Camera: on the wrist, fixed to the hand. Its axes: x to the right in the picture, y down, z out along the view.
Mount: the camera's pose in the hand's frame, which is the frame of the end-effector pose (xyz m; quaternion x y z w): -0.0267 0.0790 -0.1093 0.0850 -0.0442 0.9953 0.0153
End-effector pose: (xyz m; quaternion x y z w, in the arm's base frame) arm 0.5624 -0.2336 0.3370 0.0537 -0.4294 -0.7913 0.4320
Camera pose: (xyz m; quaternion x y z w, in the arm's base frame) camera 0.6792 -0.3037 0.3183 -0.4248 -0.1464 0.4520 0.7706
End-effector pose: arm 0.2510 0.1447 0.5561 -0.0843 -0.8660 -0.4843 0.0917
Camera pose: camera 0.3039 0.0906 0.6709 -0.8768 0.0254 0.1612 0.4523
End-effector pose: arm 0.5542 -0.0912 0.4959 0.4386 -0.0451 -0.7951 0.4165
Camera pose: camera 0.6909 -0.0916 0.4812 -0.0379 -0.5232 0.3868 0.7584
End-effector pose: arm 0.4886 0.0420 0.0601 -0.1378 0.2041 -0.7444 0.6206
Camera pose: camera 0.5122 0.0711 -0.0722 0.2209 0.0496 0.5950 0.7711
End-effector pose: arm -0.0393 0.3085 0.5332 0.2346 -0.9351 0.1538 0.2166
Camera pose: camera -0.0216 0.4275 0.5996 0.9019 0.2443 -0.2870 0.2110
